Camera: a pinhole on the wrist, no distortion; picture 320 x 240 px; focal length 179.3 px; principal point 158.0 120.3 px. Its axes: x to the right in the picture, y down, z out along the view. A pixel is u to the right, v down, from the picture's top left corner.
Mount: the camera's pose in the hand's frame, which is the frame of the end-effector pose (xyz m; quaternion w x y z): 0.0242 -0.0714 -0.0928 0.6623 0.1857 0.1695 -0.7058
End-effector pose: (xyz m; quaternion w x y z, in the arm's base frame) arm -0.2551 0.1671 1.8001 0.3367 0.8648 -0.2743 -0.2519
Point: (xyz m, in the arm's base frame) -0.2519 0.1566 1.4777
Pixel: 150 162
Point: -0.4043 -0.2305 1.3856
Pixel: 26 200
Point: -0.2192 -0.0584 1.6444
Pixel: outside the picture
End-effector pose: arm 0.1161 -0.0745 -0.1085 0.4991 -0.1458 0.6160 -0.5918
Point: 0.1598 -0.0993 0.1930
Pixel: 203 24
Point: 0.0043 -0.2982 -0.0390
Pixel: outside the picture
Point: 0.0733 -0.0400 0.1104
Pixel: outside the picture
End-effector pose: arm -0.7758 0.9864 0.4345 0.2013 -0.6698 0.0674 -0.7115
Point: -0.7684 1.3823 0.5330
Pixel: 271 86
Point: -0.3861 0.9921 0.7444
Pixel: 36 229
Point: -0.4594 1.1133 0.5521
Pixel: 70 136
